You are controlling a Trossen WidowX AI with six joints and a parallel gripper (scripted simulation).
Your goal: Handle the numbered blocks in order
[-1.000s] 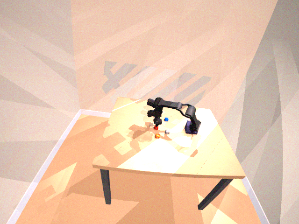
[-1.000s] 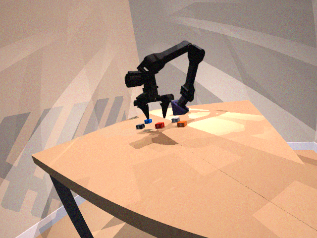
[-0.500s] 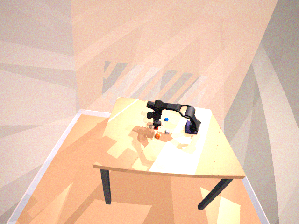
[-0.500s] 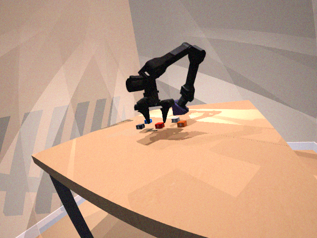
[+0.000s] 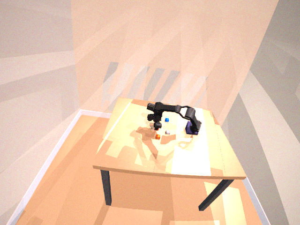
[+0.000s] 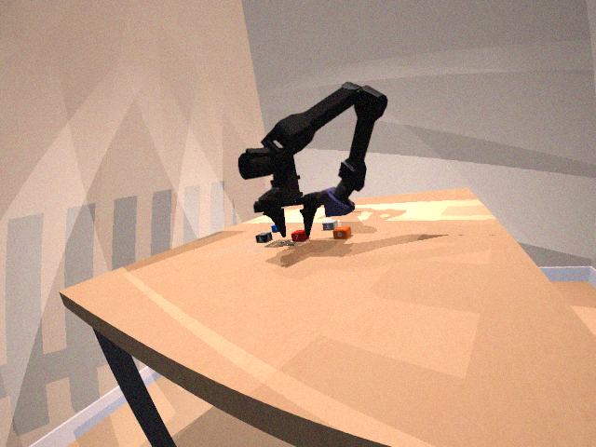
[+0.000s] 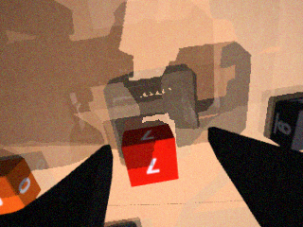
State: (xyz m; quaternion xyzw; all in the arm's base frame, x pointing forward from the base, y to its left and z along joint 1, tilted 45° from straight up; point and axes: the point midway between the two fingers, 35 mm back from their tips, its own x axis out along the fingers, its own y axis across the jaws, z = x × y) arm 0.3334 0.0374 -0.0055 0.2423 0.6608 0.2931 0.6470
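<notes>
Right now my gripper tip is 110 mm to the left of the dark block. Also, from my gripper tip: red block: 10 mm behind, 10 mm to the left; orange block: 20 mm behind, 110 mm to the left; grey block: 110 mm behind, 40 mm to the left.
</notes>
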